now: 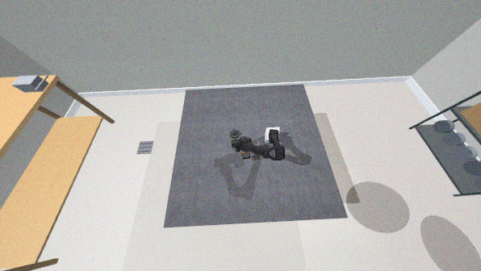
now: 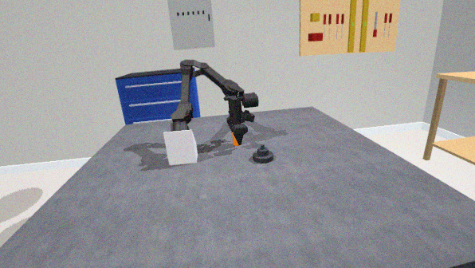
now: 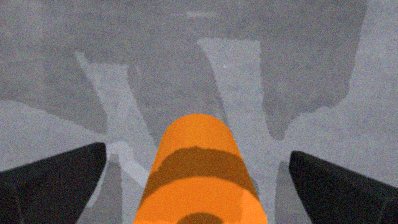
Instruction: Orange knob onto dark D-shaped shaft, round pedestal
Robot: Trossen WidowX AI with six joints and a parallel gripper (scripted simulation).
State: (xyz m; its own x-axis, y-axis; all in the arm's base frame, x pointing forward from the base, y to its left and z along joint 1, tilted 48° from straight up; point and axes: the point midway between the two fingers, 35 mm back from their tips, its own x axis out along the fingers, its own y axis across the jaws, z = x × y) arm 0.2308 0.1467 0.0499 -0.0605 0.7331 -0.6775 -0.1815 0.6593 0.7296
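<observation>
My gripper tip is now 100 mm short of the round pedestal, 170 mm to the left of it and 20 mm below it. Round my gripper tip: orange knob 20 mm above.
</observation>
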